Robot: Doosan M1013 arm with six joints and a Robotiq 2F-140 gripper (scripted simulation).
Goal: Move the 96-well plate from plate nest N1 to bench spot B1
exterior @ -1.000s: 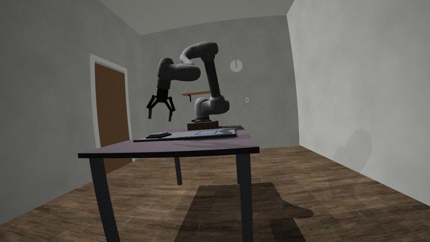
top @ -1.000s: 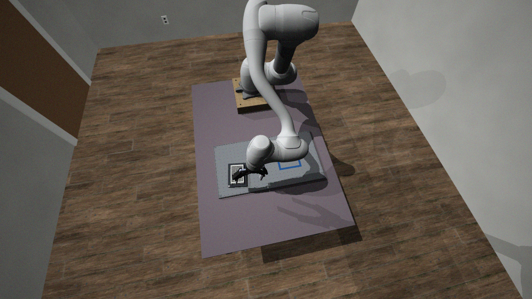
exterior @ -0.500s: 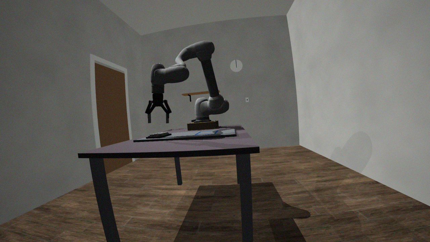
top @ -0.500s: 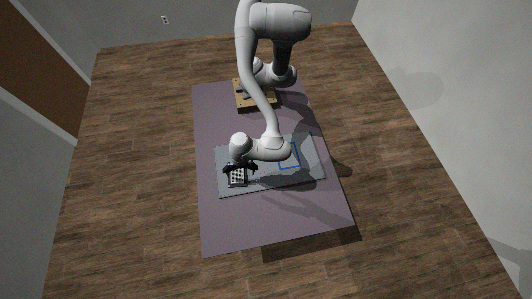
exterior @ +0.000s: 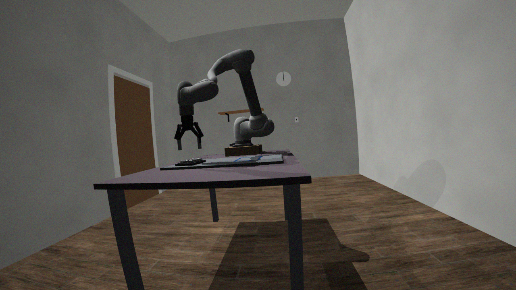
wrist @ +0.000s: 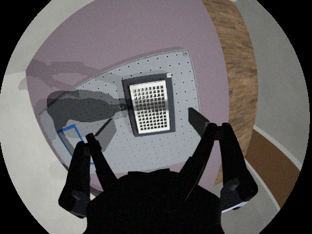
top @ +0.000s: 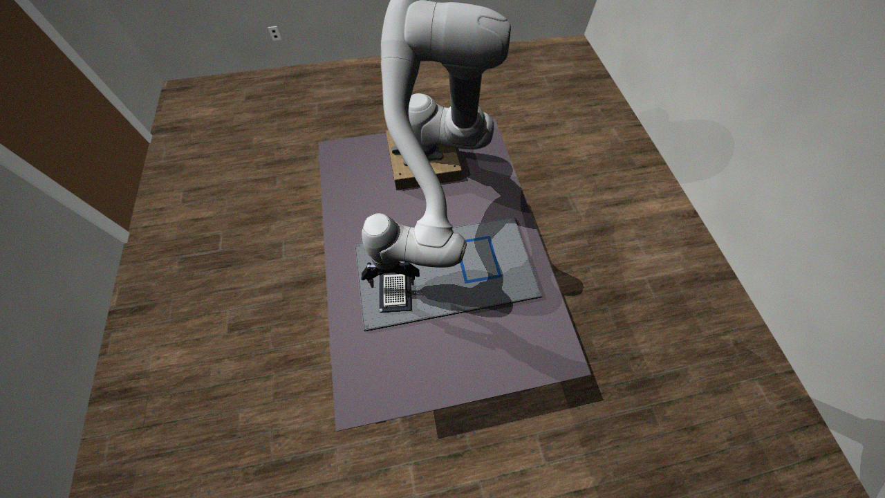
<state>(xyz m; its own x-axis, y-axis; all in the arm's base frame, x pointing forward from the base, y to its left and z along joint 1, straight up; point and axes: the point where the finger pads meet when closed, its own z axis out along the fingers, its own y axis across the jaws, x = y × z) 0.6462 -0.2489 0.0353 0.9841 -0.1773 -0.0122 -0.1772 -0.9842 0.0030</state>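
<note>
The white 96-well plate is 8 cm below my hand. Also, from my hand: dark plate nest N1: 9 cm below.
</note>
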